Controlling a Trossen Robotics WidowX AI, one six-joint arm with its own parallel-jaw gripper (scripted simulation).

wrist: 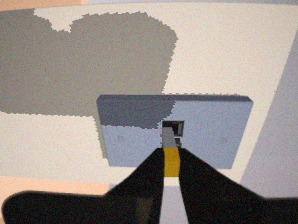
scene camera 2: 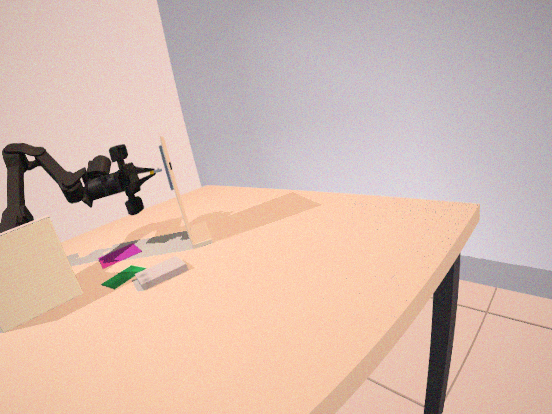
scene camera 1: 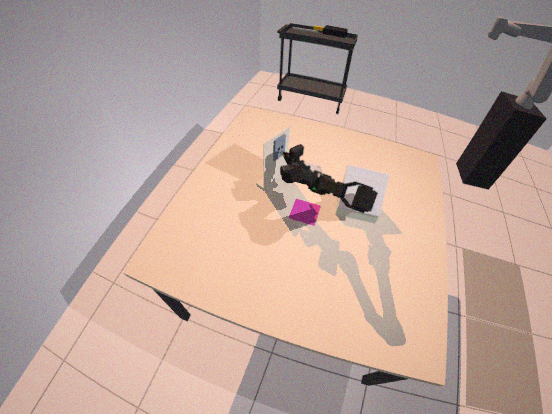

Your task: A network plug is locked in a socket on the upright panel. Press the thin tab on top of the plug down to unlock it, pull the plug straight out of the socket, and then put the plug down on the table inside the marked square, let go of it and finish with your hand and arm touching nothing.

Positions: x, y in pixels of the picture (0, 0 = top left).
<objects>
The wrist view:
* gripper: 170, 154
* network plug: 172, 160
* upright panel: 92, 92
</objects>
